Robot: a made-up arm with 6 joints.
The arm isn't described. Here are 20 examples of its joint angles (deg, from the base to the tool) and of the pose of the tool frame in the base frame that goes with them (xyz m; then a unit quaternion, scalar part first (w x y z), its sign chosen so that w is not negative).
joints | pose
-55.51 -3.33 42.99 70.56 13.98 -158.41 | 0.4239 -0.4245 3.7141 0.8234 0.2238 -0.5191 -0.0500
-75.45 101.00 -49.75 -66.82 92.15 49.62 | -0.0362 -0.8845 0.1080 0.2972 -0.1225 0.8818 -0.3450
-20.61 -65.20 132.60 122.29 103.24 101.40 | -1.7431 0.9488 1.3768 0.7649 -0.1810 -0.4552 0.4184
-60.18 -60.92 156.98 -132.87 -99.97 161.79 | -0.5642 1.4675 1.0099 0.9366 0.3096 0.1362 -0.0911
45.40 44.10 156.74 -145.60 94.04 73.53 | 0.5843 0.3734 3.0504 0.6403 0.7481 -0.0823 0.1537
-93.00 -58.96 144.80 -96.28 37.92 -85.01 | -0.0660 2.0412 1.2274 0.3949 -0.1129 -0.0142 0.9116
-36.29 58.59 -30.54 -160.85 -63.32 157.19 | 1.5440 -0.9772 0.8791 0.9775 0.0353 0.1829 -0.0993
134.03 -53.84 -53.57 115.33 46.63 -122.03 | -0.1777 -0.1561 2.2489 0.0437 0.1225 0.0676 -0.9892
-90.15 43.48 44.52 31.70 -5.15 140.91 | -0.0212 -2.2657 2.5442 0.0507 0.6446 -0.7497 -0.1405
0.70 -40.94 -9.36 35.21 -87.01 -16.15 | -0.0818 -0.1463 2.8135 0.8617 -0.1927 0.4339 -0.1792
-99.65 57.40 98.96 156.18 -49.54 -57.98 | -0.3638 -1.7651 3.0307 0.2032 0.5432 -0.3600 0.7308
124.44 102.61 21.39 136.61 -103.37 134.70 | -1.0568 1.7735 0.1169 0.6765 0.3195 -0.0128 0.6634
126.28 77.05 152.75 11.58 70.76 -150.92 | -0.6949 0.8636 2.6029 0.6914 -0.4939 -0.0027 -0.5273
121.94 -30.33 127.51 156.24 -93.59 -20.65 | 0.9754 -1.3595 2.2686 0.8133 0.3703 0.4024 -0.1990
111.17 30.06 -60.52 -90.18 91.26 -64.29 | -0.1160 1.1031 1.5060 0.9126 0.3532 0.0012 0.2061
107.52 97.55 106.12 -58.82 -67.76 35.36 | -0.9384 2.2296 1.2999 0.0762 -0.1599 0.1145 0.9775
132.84 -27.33 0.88 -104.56 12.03 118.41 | -0.2202 0.2849 3.2358 0.4678 0.0610 -0.3506 0.8090
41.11 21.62 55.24 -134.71 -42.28 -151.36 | 0.9350 0.9740 3.4628 0.5078 -0.4720 -0.7206 0.0078
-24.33 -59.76 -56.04 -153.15 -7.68 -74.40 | 0.0515 -0.0259 2.3099 0.2009 -0.9564 0.1964 -0.0799
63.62 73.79 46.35 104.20 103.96 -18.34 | 0.7697 2.1727 1.3648 0.0339 0.0700 0.5248 -0.8476
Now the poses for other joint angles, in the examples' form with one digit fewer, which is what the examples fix.
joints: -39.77 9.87 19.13 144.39 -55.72 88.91
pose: 0.946 -0.913 3.255 0.513 0.440 -0.737 0.011
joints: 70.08 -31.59 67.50 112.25 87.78 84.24
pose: -0.616 -0.869 3.323 0.254 0.282 0.460 0.803
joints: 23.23 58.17 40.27 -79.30 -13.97 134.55
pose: 2.275 1.021 1.794 0.692 -0.590 -0.057 0.411
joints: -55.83 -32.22 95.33 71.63 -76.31 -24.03
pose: -0.971 1.026 3.053 0.405 -0.104 -0.386 -0.822
